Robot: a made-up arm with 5 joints. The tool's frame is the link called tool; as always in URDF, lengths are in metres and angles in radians. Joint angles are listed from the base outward.
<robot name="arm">
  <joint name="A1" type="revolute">
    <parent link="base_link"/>
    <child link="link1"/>
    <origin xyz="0 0 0.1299"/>
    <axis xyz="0 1 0"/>
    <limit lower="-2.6" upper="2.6"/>
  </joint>
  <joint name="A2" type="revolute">
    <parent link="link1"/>
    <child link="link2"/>
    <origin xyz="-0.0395 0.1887 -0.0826"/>
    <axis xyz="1 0 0"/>
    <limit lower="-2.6" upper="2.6"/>
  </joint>
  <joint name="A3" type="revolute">
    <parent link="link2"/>
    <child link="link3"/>
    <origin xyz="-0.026 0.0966 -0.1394"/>
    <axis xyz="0 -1 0"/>
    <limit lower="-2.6" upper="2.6"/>
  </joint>
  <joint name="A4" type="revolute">
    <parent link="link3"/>
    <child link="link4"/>
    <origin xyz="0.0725 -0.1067 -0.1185"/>
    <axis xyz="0 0 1"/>
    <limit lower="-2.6" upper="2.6"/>
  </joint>
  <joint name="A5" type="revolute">
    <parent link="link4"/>
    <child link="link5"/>
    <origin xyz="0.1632 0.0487 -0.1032"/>
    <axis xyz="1 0 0"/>
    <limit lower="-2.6" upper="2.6"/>
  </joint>
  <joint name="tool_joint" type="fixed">
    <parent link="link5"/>
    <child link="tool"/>
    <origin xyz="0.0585 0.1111 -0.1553"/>
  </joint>
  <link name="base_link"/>
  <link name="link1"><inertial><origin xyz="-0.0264 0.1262 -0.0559"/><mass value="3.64"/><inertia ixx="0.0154" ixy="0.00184" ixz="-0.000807" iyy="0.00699" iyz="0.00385" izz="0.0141"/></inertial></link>
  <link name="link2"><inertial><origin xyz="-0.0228 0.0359 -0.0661"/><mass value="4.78"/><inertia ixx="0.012" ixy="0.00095" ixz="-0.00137" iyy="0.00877" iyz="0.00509" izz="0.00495"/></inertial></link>
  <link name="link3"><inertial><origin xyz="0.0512 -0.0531 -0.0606"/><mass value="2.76"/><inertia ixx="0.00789" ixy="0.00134" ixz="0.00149" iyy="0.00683" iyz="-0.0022" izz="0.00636"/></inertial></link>
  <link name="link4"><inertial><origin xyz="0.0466 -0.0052 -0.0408"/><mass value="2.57"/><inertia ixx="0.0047" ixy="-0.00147" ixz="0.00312" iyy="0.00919" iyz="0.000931" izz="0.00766"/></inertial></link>
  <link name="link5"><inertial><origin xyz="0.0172 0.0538 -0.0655"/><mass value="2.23"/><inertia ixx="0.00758" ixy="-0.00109" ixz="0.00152" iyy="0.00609" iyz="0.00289" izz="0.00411"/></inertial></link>
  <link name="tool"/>
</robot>
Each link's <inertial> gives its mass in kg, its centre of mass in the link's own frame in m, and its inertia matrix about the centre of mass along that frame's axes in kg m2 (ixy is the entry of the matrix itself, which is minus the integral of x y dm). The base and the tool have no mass. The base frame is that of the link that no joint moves.
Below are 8 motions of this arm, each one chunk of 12 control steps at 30 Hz.
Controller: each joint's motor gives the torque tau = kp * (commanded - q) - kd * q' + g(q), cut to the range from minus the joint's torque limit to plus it. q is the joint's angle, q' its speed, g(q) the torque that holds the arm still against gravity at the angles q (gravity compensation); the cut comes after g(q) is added. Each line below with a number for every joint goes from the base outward.
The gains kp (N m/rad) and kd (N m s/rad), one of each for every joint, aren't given. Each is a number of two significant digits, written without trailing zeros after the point. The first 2 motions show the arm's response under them.
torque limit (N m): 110 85 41 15 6.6
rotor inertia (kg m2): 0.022 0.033 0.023 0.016 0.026
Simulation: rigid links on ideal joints. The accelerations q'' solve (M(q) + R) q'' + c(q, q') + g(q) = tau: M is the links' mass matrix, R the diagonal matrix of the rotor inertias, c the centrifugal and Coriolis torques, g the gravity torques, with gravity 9.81 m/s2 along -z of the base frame. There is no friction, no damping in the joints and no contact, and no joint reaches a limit. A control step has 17 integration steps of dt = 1/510 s. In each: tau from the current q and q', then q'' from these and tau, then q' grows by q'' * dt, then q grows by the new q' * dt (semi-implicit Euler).
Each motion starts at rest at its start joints. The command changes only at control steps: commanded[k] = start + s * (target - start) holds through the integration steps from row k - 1 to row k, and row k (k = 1, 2, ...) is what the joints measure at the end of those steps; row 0 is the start. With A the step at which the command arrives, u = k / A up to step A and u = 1 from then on. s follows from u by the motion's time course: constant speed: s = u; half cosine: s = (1 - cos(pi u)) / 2; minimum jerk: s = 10 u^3 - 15 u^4 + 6 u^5; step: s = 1 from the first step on.
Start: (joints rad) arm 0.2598 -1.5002 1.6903 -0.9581 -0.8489
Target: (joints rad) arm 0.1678 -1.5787 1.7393 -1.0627 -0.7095
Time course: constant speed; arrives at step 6
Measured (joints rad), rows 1 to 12:
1: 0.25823 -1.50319 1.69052 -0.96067 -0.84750
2: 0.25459 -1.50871 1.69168 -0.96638 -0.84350
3: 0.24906 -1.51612 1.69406 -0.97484 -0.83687
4: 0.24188 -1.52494 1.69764 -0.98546 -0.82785
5: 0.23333 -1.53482 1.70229 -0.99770 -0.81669
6: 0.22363 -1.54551 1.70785 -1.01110 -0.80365
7: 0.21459 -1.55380 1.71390 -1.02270 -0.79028
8: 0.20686 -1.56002 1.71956 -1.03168 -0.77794
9: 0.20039 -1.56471 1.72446 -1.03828 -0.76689
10: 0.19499 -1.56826 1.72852 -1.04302 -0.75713
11: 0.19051 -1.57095 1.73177 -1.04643 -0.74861
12: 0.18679 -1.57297 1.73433 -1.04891 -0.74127
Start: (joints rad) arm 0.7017 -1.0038 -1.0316 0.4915 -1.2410
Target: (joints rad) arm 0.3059 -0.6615 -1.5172 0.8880 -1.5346
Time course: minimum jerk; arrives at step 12
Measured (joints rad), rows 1 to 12:
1: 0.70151 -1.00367 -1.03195 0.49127 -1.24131
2: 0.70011 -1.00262 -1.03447 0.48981 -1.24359
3: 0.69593 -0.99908 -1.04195 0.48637 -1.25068
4: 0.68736 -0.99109 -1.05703 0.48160 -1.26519
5: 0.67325 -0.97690 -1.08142 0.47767 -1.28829
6: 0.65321 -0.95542 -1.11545 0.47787 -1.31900
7: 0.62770 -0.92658 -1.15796 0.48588 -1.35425
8: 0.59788 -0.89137 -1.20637 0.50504 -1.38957
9: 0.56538 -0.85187 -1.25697 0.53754 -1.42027
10: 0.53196 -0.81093 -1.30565 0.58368 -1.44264
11: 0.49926 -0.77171 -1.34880 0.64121 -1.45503
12: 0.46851 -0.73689 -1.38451 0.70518 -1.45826
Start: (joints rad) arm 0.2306 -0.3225 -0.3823 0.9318 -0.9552
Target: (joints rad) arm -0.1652 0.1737 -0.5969 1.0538 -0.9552
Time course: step
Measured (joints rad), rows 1 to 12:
1: 0.20126 -0.28005 -0.44783 0.88797 -0.98658
2: 0.16345 -0.20343 -0.50235 0.86329 -1.01628
3: 0.12285 -0.11970 -0.53540 0.87354 -1.02607
4: 0.08133 -0.04043 -0.55309 0.90676 -1.01747
5: 0.04105 0.02879 -0.56057 0.94932 -0.99784
6: 0.00390 0.08530 -0.56222 0.99067 -0.97472
7: -0.02884 0.12830 -0.56141 1.02467 -0.95343
8: -0.05659 0.15848 -0.56031 1.04906 -0.93684
9: -0.07945 0.17760 -0.55999 1.06420 -0.92587
10: -0.09793 0.18804 -0.56073 1.07170 -0.92023
11: -0.11273 0.19222 -0.56238 1.07353 -0.91903
12: -0.12454 0.19234 -0.56462 1.07152 -0.92117

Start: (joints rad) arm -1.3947 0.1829 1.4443 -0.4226 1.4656
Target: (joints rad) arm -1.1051 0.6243 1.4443 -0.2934 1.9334
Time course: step
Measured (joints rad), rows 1 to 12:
1: -1.36979 0.27808 1.44722 -0.37270 1.48532
2: -1.32928 0.36510 1.44766 -0.33501 1.53153
3: -1.29210 0.43080 1.44561 -0.31654 1.58478
4: -1.26068 0.48025 1.44328 -0.31093 1.63661
5: -1.23447 0.51741 1.44161 -0.31256 1.68429
6: -1.21265 0.54525 1.44076 -0.31735 1.72709
7: -1.19449 0.56606 1.44054 -0.32272 1.76488
8: -1.17937 0.58156 1.44074 -0.32721 1.79768
9: -1.16680 0.59305 1.44115 -0.33015 1.82562
10: -1.15635 0.60153 1.44165 -0.33138 1.84898
11: -1.14769 0.60777 1.44216 -0.33102 1.86811
12: -1.14050 0.61234 1.44262 -0.32936 1.88348

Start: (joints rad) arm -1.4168 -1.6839 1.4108 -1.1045 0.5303
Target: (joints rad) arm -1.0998 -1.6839 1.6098 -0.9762 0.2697
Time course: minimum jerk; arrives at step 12
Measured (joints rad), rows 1 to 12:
1: -1.41662 -1.68388 1.41088 -1.10461 0.53015
2: -1.41535 -1.68379 1.41150 -1.10532 0.52903
3: -1.41153 -1.68352 1.41351 -1.10705 0.52548
4: -1.40374 -1.68307 1.41787 -1.10966 0.51800
5: -1.39098 -1.68245 1.42539 -1.11232 0.50556
6: -1.37298 -1.68175 1.43646 -1.11368 0.48792
7: -1.35022 -1.68109 1.45096 -1.11218 0.46571
8: -1.32390 -1.68063 1.46826 -1.10649 0.44033
9: -1.29577 -1.68049 1.48731 -1.09586 0.41380
10: -1.26782 -1.68076 1.50684 -1.08037 0.38844
11: -1.24185 -1.68143 1.52564 -1.06103 0.36644
12: -1.21901 -1.68239 1.54280 -1.03965 0.34919

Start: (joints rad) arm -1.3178 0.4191 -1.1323 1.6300 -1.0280
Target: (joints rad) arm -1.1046 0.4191 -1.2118 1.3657 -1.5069
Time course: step
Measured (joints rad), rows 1 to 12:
1: -1.30398 0.41645 -1.13630 1.59995 -1.05638
2: -1.27956 0.41456 -1.14494 1.54961 -1.11394
3: -1.25406 0.41465 -1.15433 1.50278 -1.17751
4: -1.23060 0.41555 -1.16338 1.46553 -1.23626
5: -1.20998 0.41650 -1.17185 1.43803 -1.28630
6: -1.19216 0.41728 -1.17965 1.41863 -1.32711
7: -1.17687 0.41788 -1.18671 1.40543 -1.35959
8: -1.16380 0.41838 -1.19301 1.39678 -1.38513
9: -1.15265 0.41883 -1.19850 1.39133 -1.40511
10: -1.14319 0.41925 -1.20319 1.38808 -1.42074
11: -1.13521 0.41964 -1.20711 1.38625 -1.43304
12: -1.12853 0.41998 -1.21030 1.38527 -1.44284

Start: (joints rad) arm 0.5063 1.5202 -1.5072 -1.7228 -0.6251
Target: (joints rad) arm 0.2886 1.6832 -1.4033 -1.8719 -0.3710
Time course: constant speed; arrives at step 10
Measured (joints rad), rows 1 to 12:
1: 0.50392 1.52361 -1.50714 -1.72657 -0.62432
2: 0.49891 1.53036 -1.50593 -1.73457 -0.62198
3: 0.49149 1.53961 -1.50332 -1.74527 -0.61755
4: 0.48190 1.55069 -1.49929 -1.75745 -0.61066
5: 0.47035 1.56313 -1.49389 -1.77030 -0.60114
6: 0.45708 1.57655 -1.48725 -1.78329 -0.58898
7: 0.44231 1.59069 -1.47951 -1.79614 -0.57429
8: 0.42626 1.60536 -1.47085 -1.80871 -0.55727
9: 0.40912 1.62043 -1.46143 -1.82097 -0.53817
10: 0.39109 1.63579 -1.45142 -1.83298 -0.51728
11: 0.37494 1.64795 -1.44131 -1.84109 -0.49539
12: 0.36100 1.65702 -1.43220 -1.84511 -0.47393

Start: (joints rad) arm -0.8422 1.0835 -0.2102 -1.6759 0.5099
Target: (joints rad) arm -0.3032 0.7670 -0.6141 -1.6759 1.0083
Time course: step
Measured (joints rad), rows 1 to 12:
1: -0.79913 1.04711 -0.23183 -1.57366 0.55198
2: -0.74678 0.98885 -0.27540 -1.47477 0.62993
3: -0.69710 0.93368 -0.31876 -1.43025 0.70552
4: -0.64988 0.88702 -0.36074 -1.42929 0.76700
5: -0.60474 0.84910 -0.40159 -1.45679 0.81240
6: -0.56170 0.81905 -0.44095 -1.50051 0.84380
7: -0.52096 0.79593 -0.47816 -1.55154 0.86454
8: -0.48284 0.77888 -0.51250 -1.60368 0.87797
9: -0.44769 0.76702 -0.54340 -1.65285 0.88680
10: -0.41583 0.75946 -0.57043 -1.69652 0.89301
11: -0.38753 0.75530 -0.59336 -1.73329 0.89794
12: -0.36296 0.75367 -0.61214 -1.76255 0.90242

